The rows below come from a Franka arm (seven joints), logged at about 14 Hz.
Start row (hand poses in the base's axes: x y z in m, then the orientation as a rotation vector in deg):
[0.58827 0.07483 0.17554 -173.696 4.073 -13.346]
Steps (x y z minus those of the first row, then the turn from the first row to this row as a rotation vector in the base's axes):
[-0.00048 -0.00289 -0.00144 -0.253 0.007 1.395]
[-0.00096 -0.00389 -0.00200 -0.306 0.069 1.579]
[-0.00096 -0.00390 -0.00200 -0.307 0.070 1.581]
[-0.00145 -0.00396 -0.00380 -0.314 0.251 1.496]
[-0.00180 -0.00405 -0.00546 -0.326 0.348 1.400]
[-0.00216 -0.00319 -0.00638 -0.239 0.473 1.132]
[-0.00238 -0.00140 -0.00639 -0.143 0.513 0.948]
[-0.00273 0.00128 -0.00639 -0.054 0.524 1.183]
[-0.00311 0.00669 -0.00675 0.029 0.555 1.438]
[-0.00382 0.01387 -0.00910 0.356 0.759 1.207]
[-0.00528 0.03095 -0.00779 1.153 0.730 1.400]
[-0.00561 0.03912 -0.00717 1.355 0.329 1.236]
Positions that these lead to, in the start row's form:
[0.58779 0.07194 0.17410 -173.887 1.931 -13.247]
[0.58731 0.07094 0.17354 -173.938 1.651 -13.143]
[0.58731 0.07093 0.17354 -173.939 1.647 -13.142]
[0.58682 0.07087 0.17174 -173.975 1.790 -12.875]
[0.58647 0.07078 0.17008 -174.006 1.942 -12.737]
[0.58611 0.07164 0.16916 -173.949 2.367 -12.561]
[0.58589 0.07343 0.16915 -173.868 2.660 -12.506]
[0.58554 0.07611 0.16915 -173.770 2.313 -12.461]
[0.58516 0.08152 0.16879 -173.678 1.937 -12.385]
[0.58445 0.08870 0.16644 -173.392 2.337 -12.062]
[0.58299 0.10578 0.16775 -172.586 2.126 -12.011]
[0.58266 0.11395 0.16837 -172.342 2.364 -12.607]

